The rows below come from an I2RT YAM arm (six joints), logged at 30 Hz.
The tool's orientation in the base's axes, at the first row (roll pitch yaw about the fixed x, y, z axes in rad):
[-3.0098, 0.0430, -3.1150]
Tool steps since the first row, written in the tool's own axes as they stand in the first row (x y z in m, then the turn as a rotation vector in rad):
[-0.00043, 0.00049, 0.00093, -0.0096, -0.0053, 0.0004]
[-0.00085, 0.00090, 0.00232, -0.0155, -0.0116, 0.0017]
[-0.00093, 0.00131, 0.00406, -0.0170, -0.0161, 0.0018]
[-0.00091, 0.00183, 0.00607, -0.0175, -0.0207, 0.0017]
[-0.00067, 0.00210, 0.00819, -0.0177, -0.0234, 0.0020]
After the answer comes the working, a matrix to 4 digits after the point.
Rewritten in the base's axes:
[0.00046, 0.00038, -0.00097, 0.0097, -0.0051, 0.0007]
[0.00094, 0.00061, -0.00238, 0.0158, -0.0113, 0.0005]
[0.00109, 0.00079, -0.00415, 0.0174, -0.0157, 0.0011]
[0.00115, 0.00105, -0.00621, 0.0180, -0.0203, 0.0018]
[0.00100, 0.00103, -0.00836, 0.0183, -0.0230, 0.0019]

The tool's axes in the first row as the columns of a matrix, in the base's axes (rounded; the answer above uses it unrounded):
[-0.9987, -0.0207, 0.0461]
[-0.0266, 0.9911, -0.1302]
[-0.0430, -0.1313, -0.9904]

